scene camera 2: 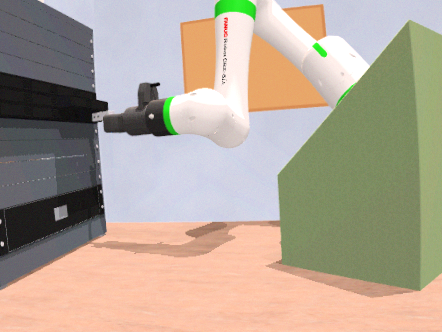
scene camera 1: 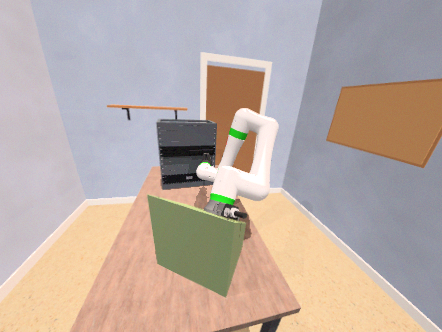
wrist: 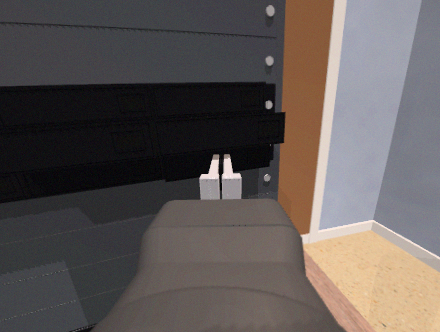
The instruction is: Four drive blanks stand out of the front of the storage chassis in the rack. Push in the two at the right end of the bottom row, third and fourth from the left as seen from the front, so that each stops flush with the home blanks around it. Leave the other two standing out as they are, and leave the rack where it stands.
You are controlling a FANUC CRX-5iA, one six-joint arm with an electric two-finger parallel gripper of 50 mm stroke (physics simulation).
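Places are measured from the arm's base along level axes (x ahead, y left, z up), in centimetres.
Pixels of known places: gripper, fingertip midpoint: (scene camera 2: 94,117) (wrist: 221,165); arm's base, link origin: (scene camera 1: 217,214).
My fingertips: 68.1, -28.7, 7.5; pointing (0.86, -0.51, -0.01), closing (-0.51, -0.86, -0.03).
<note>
For each thing: its middle in the pictures, then the offset to it from my fingertips, as dx, dy, dz. "*": a spot on its surface instead. Level surfaces: height alone.
- right-end bottom blank, body centre: (wrist: 208,150) (scene camera 2: 74,118) +6.0, -1.5, +0.4
- third blank, body centre: (wrist: 117,158) +9.8, +8.9, +0.4
- right-end middle-row blank, body centre: (wrist: 210,128) +3.9, -0.9, +3.2
- wooden table, surface height: dz -34.4
- black unit with a light label, surface spot: (scene camera 2: 61,212) * +6.7, +15.2, -23.4
The grey rack (scene camera 1: 187,133) (scene camera 2: 50,42) (wrist: 150,55) stands upright on the table. Its black storage chassis (scene camera 1: 175,150) (scene camera 2: 40,97) (wrist: 75,105) shows three rows of blanks in the wrist view. The right-end bottom blank (wrist: 190,169) has its lower left corner slightly offset from its neighbour, the third blank (wrist: 95,179); how far either stands out is hard to tell. The right-end middle-row blank (wrist: 215,130) stands clearly out above the fingers. My gripper (scene camera 2: 95,117) (wrist: 221,165) is shut and empty, its tips at the right-end bottom blank; contact cannot be told.
A green slant-topped block (scene camera 1: 195,245) (scene camera 2: 360,185) stands on the wooden table (scene camera 1: 120,265) (scene camera 2: 200,300) near the arm's base. Grey panels and a black unit with a light label (scene camera 2: 61,212) sit lower in the rack. A wall shelf (scene camera 1: 145,107) is behind the rack.
</note>
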